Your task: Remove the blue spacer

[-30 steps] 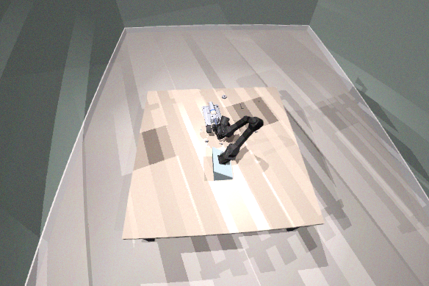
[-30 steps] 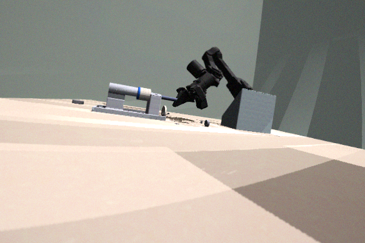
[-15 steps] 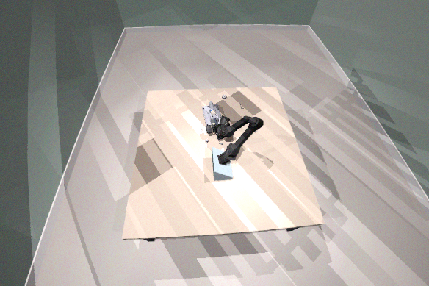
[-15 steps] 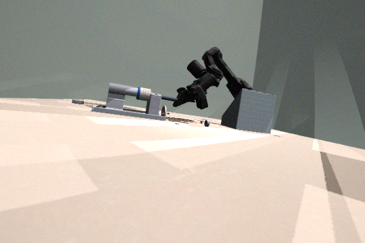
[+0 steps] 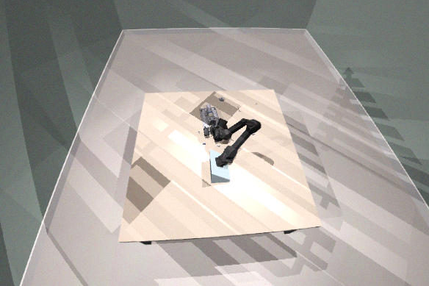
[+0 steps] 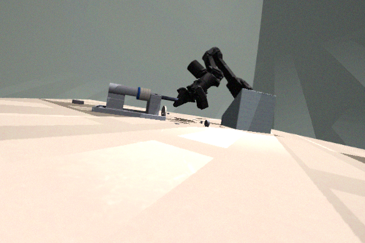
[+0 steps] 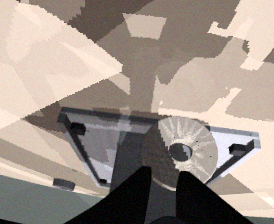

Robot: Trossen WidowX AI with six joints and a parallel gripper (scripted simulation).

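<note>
My gripper tip is now 60 mm short of the dark shaft and 30 mm below it. Also, from my gripper tip: beige spacer 120 mm ahead, 20 mm above; blue spacer 140 mm ahead, 20 mm above; dark piece 100 mm to the left, 100 mm behind, 40 mm below.
</note>
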